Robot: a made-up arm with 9 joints. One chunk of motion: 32 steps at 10 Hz.
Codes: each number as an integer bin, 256 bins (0 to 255) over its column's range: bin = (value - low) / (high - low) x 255, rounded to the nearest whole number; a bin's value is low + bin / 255 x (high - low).
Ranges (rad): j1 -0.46..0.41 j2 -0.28..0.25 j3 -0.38..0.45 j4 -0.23..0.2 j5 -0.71..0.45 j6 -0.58..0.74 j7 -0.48..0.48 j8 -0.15..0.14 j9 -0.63..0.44
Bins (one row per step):
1: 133 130 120 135 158 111 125 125 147
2: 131 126 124 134 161 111 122 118 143
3: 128 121 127 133 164 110 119 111 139
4: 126 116 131 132 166 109 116 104 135
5: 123 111 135 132 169 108 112 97 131
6: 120 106 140 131 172 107 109 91 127
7: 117 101 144 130 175 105 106 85 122
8: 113 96 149 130 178 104 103 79 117
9: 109 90 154 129 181 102 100 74 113
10: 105 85 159 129 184 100 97 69 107
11: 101 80 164 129 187 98 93 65 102
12: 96 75 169 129 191 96 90 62 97
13: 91 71 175 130 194 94 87 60 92
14: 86 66 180 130 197 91 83 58 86
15: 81 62 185 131 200 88 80 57 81
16: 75 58 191 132 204 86 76 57 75
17: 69 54 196 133 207 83 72 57 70
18: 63 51 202 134 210 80 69 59 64
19: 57 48 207 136 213 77 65 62 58
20: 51 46 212 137 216 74 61 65 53
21: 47 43 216 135 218 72 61 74 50
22: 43 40 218 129 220 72 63 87 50
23: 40 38 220 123 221 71 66 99 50
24: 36 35 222 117 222 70 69 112 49
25: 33 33 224 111 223 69 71 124 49
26: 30 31 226 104 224 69 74 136 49
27: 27 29 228 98 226 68 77 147 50
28: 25 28 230 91 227 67 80 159 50
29: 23 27 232 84 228 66 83 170 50
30: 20 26 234 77 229 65 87 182 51
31: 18 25 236 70 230 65 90 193 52
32: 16 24 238 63 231 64 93 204 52
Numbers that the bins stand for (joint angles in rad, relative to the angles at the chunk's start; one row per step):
1: -0.0062 -0.0098 0.0106 -0.0024 0.0087 -0.0054 -0.0094 -0.0078 -0.0132
2: -0.0131 -0.0181 0.0236 -0.0040 0.0224 -0.0054 -0.0207 -0.0158 -0.0300
3: -0.0233 -0.0285 0.0334 -0.0057 0.0360 -0.0106 -0.0320 -0.0238 -0.0467
4: -0.0301 -0.0389 0.0464 -0.0074 0.0451 -0.0158 -0.0433 -0.0317 -0.0635
5: -0.0404 -0.0493 0.0594 -0.0074 0.0588 -0.0209 -0.0584 -0.0397 -0.0803
6: -0.0506 -0.0597 0.0757 -0.0091 0.0724 -0.0261 -0.0696 -0.0465 -0.0971
7: -0.0608 -0.0701 0.0887 -0.0108 0.0861 -0.0365 -0.0809 -0.0533 -0.1181
8: -0.0745 -0.0805 0.1050 -0.0108 0.0997 -0.0416 -0.0922 -0.0602 -0.1391
9: -0.0881 -0.0929 0.1213 -0.0125 0.1134 -0.0520 -0.1035 -0.0658 -0.1558
10: -0.1018 -0.1033 0.1375 -0.0125 0.1270 -0.0624 -0.1148 -0.0715 -0.1810
11: -0.1154 -0.1137 0.1538 -0.0125 0.1407 -0.0727 -0.1299 -0.0761 -0.2020
12: -0.1325 -0.1241 0.1701 -0.0125 0.1589 -0.0831 -0.1412 -0.0795 -0.2230
13: -0.1495 -0.1324 0.1896 -0.0108 0.1725 -0.0934 -0.1525 -0.0818 -0.2440
14: -0.1666 -0.1428 0.2059 -0.0108 0.1862 -0.1089 -0.1675 -0.0840 -0.2691
15: -0.1836 -0.1511 0.2222 -0.0091 0.1998 -0.1245 -0.1788 -0.0852 -0.2901
16: -0.2041 -0.1595 0.2417 -0.0074 0.2180 -0.1348 -0.1939 -0.0852 -0.3153
17: -0.2246 -0.1678 0.2580 -0.0057 0.2316 -0.1504 -0.2089 -0.0852 -0.3363
18: -0.2451 -0.1740 0.2775 -0.0040 0.2453 -0.1659 -0.2202 -0.0829 -0.3615
19: -0.2655 -0.1802 0.2938 -0.0007 0.2589 -0.1814 -0.2353 -0.0795 -0.3866
20: -0.2860 -0.1844 0.3100 0.0010 0.2726 -0.1969 -0.2504 -0.0761 -0.4076
21: -0.2996 -0.1906 0.3231 -0.0024 0.2817 -0.2073 -0.2504 -0.0658 -0.4202
22: -0.3133 -0.1969 0.3296 -0.0125 0.2908 -0.2073 -0.2428 -0.0511 -0.4202
23: -0.3235 -0.2010 0.3361 -0.0226 0.2953 -0.2125 -0.2315 -0.0374 -0.4202
24: -0.3372 -0.2073 0.3426 -0.0327 0.2999 -0.2176 -0.2202 -0.0226 -0.4244
25: -0.3474 -0.2114 0.3491 -0.0428 0.3044 -0.2228 -0.2127 -0.0090 -0.4244
26: -0.3576 -0.2156 0.3556 -0.0546 0.3090 -0.2228 -0.2014 0.0047 -0.4244
27: -0.3679 -0.2197 0.3621 -0.0647 0.3181 -0.2280 -0.1901 0.0172 -0.4202
28: -0.3747 -0.2218 0.3686 -0.0765 0.3226 -0.2332 -0.1788 0.0308 -0.4202
29: -0.3815 -0.2239 0.3751 -0.0884 0.3272 -0.2384 -0.1675 0.0433 -0.4202
30: -0.3918 -0.2260 0.3816 -0.1002 0.3317 -0.2435 -0.1525 0.0570 -0.4160
31: -0.3986 -0.2280 0.3882 -0.1120 0.3363 -0.2435 -0.1412 0.0695 -0.4118
32: -0.4054 -0.2301 0.3947 -0.1238 0.3408 -0.2487 -0.1299 0.0820 -0.4118

